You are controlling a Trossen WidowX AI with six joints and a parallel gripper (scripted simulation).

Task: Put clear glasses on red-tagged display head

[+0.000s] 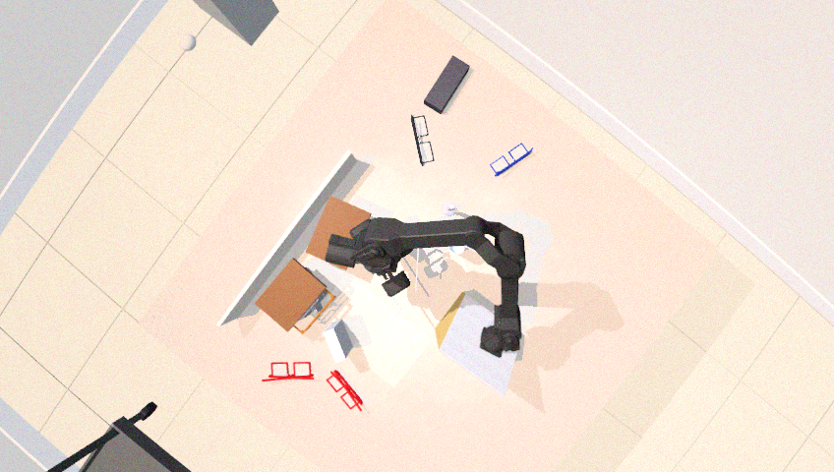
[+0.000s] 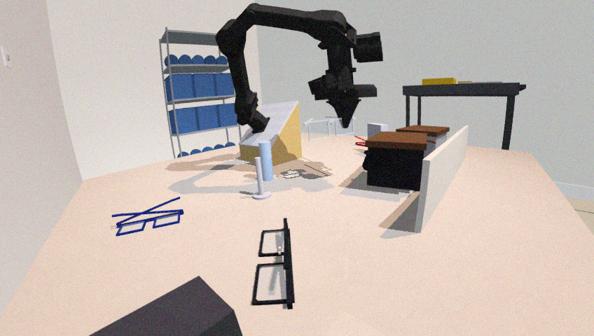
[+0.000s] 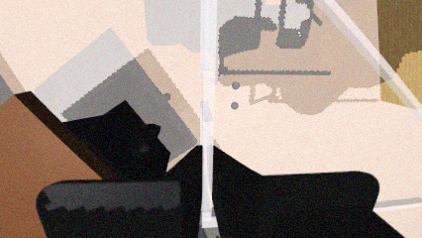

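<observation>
My gripper tip is now 50 mm past the clear glasses, 10 mm to the right of it and 10 mm below it. Round my gripper tip: light blue post 170 mm behind, 120 mm to the right, 70 mm below; dark display head 110 mm ahead, 70 mm below; white peg stand 90 mm behind, 210 mm to the right, 100 mm below.
</observation>
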